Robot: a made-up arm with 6 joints.
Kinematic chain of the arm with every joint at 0, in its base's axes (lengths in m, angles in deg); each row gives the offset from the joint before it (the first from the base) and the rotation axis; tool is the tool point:
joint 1: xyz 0 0 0.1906 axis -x
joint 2: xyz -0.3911 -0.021 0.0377 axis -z
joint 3: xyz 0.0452 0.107 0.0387 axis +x
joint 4: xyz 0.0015 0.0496 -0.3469 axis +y
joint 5: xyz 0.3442 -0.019 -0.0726 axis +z
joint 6: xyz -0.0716 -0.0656 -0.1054 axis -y
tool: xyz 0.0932 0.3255 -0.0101
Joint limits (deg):
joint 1: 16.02..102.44
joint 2: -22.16..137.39
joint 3: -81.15..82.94
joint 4: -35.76..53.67
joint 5: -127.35..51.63
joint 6: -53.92..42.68
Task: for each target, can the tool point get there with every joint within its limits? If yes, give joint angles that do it. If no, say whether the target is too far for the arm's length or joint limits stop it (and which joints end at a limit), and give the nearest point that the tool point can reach.
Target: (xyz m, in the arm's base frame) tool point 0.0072 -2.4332 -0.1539
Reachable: no: too far | nearest point -0.1017 -1.0132 0.0816 | short by 1.444 m
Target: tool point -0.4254 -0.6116 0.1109
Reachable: yes | joints 69.59 77.02 -35.48 33.47 32.26 -19.32
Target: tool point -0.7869 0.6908 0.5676
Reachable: no: joint limits stop it (at a limit: joint 1, joint 2, joint 3, joint 4, joint 6) | nearest point -0.7299 0.7439 0.2313 | short by 0.345 m
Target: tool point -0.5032 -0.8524 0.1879
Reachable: yes | joints 50.56 67.12 -35.34 34.59 -72.02 1.79
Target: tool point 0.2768 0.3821 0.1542
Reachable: yes | joints 24.68 29.14 64.09 -16.56 12.39 -22.59
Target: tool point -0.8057 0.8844 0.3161
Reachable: no: joint limits stop it (at a limit: joint 1, joint 2, joint 3, joint 4, joint 6) | nearest point -0.7083 0.8424 0.2306 | short by 0.136 m
